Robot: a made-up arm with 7 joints.
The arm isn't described. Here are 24 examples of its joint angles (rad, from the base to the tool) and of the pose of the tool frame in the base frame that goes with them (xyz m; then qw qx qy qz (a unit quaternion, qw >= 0)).
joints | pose
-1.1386 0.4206 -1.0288 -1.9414 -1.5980 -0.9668 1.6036 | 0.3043 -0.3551 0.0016 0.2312 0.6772 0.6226 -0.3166
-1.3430 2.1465 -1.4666 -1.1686 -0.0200 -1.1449 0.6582 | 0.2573 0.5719 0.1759 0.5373 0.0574 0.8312 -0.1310
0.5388 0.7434 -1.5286 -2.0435 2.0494 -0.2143 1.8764 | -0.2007 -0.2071 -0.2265 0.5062 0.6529 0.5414 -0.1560
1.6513 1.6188 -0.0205 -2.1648 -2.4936 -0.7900 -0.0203 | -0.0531 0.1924 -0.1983 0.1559 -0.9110 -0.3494 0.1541
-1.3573 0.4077 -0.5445 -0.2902 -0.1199 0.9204 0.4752 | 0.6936 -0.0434 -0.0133 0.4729 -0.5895 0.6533 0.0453
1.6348 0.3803 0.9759 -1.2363 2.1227 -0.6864 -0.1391 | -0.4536 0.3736 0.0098 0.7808 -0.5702 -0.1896 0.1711
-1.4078 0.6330 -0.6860 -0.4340 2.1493 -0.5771 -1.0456 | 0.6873 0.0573 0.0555 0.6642 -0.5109 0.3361 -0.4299
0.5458 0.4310 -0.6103 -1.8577 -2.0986 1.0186 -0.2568 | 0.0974 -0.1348 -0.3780 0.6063 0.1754 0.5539 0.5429
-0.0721 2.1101 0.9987 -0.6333 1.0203 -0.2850 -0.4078 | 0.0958 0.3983 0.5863 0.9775 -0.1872 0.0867 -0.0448
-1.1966 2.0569 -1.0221 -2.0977 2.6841 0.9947 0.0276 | 0.3581 0.1944 0.1566 0.1589 0.5012 -0.7733 0.3543
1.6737 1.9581 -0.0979 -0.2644 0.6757 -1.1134 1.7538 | -0.0084 0.6838 0.2406 0.2728 -0.7302 0.6250 0.0426
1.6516 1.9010 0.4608 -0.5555 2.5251 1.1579 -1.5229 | 0.1252 0.6806 0.1495 0.0611 0.5635 -0.7962 -0.2116
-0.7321 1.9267 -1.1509 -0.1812 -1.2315 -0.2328 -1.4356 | 0.0318 0.6540 0.1956 0.4844 -0.5729 -0.3575 -0.5562
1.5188 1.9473 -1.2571 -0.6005 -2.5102 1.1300 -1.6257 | -0.1730 0.6226 0.3146 0.1736 0.7399 -0.5508 -0.3449
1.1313 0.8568 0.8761 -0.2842 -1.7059 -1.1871 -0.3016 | -0.4419 0.5120 -0.0455 0.1777 0.0462 -0.9799 -0.0784
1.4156 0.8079 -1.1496 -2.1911 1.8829 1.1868 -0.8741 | -0.2261 -0.1925 -0.1770 0.7270 0.3477 -0.2857 0.5186
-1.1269 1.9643 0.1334 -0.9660 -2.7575 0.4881 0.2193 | 0.0960 0.4067 0.5141 0.1601 0.0342 -0.1651 0.9726
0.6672 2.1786 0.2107 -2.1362 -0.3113 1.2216 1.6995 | 0.3117 0.1255 -0.0233 0.7135 -0.3886 0.5794 -0.0649
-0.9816 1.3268 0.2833 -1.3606 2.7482 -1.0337 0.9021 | 0.3463 0.2665 0.4291 0.2064 -0.0346 0.4792 0.8524
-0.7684 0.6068 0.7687 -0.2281 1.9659 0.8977 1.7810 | 0.4784 0.3874 -0.2386 0.6923 0.2666 0.5763 0.3428
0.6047 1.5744 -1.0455 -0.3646 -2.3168 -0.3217 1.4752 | -0.1614 0.6378 -0.0366 0.4728 -0.2508 -0.6384 -0.5532
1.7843 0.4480 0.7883 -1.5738 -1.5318 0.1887 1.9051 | -0.3597 0.3659 0.0050 0.3561 -0.6078 0.5317 0.4702
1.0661 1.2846 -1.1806 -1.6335 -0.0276 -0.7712 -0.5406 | -0.3825 0.1294 -0.2264 0.0197 0.0220 -0.9145 0.4036
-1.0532 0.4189 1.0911 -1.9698 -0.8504 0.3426 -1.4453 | 0.2526 0.2995 0.2630 0.6543 -0.4422 0.2193 0.5729
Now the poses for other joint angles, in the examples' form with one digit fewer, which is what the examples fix.
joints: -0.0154 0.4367 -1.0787 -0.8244 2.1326 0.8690 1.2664
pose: 0.105 0.008 -0.576 0.504 0.839 0.146 -0.144
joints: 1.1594 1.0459 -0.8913 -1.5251 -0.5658 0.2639 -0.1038
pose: -0.340 0.077 -0.288 0.173 -0.062 -0.981 -0.066
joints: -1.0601 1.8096 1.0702 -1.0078 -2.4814 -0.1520 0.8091
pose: -0.154 0.415 0.496 0.696 -0.331 0.019 0.637
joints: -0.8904 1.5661 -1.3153 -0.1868 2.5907 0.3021 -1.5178
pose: 0.225 0.643 0.072 0.536 -0.557 0.603 0.195
